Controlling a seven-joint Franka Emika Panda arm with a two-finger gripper.
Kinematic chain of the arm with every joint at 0, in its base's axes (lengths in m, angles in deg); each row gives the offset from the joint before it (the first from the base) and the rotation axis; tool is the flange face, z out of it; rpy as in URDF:
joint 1: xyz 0 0 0.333 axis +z
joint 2: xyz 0 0 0 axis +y
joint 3: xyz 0 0 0.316 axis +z
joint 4: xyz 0.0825 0 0 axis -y
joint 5: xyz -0.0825 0 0.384 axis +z
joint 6: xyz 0 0 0 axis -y
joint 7: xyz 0.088 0 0 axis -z
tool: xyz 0 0 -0.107 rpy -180 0 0
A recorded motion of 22 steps. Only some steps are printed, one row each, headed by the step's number.
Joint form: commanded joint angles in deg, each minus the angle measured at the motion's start. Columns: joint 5, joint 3, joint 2, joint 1, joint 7, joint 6, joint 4.
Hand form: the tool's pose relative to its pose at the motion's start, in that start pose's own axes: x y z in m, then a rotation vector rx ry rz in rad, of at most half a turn. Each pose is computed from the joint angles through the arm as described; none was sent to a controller.
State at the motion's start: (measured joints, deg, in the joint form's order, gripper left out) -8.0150 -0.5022 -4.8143 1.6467 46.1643 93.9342 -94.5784
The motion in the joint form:
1: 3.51 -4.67 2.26 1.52 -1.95 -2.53 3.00
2: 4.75 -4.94 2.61 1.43 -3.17 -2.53 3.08
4: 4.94 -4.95 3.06 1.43 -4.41 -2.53 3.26
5: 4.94 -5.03 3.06 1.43 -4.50 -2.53 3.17
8: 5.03 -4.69 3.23 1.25 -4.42 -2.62 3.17
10: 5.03 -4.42 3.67 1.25 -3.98 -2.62 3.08
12: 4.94 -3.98 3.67 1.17 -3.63 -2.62 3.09
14: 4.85 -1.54 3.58 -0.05 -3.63 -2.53 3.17
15: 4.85 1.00 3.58 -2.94 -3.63 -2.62 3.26
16: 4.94 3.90 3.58 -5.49 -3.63 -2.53 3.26
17: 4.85 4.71 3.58 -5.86 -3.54 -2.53 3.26
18: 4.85 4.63 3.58 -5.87 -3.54 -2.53 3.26
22: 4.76 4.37 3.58 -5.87 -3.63 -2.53 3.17
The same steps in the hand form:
1: 0.0224 0.0122 0.0052 0.0167 -0.0698 0.0249
2: 0.0240 0.0116 0.0082 0.0291 -0.0877 0.0104
4: 0.0250 0.0095 0.0111 0.0289 -0.0926 -0.0114
5: 0.0254 0.0101 0.0120 0.0278 -0.0938 -0.0117
8: 0.0245 0.0081 0.0135 0.0258 -0.0978 -0.0134
10: 0.0235 0.0043 0.0182 0.0192 -0.1040 -0.0113
12: 0.0213 0.0019 0.0176 0.0183 -0.1025 -0.0115
14: 0.0134 -0.0064 0.0143 0.0219 -0.0968 -0.0324
15: 0.0155 -0.0041 0.0141 0.0206 -0.0964 -0.0263
16: 0.0130 -0.0070 0.0135 0.0226 -0.0954 -0.0323
17: 0.0102 -0.0099 0.0130 0.0219 -0.0938 -0.0384
18: 0.0108 -0.0093 0.0131 0.0218 -0.0939 -0.0369
22: 0.0125 -0.0074 0.0142 0.0193 -0.0942 -0.0342

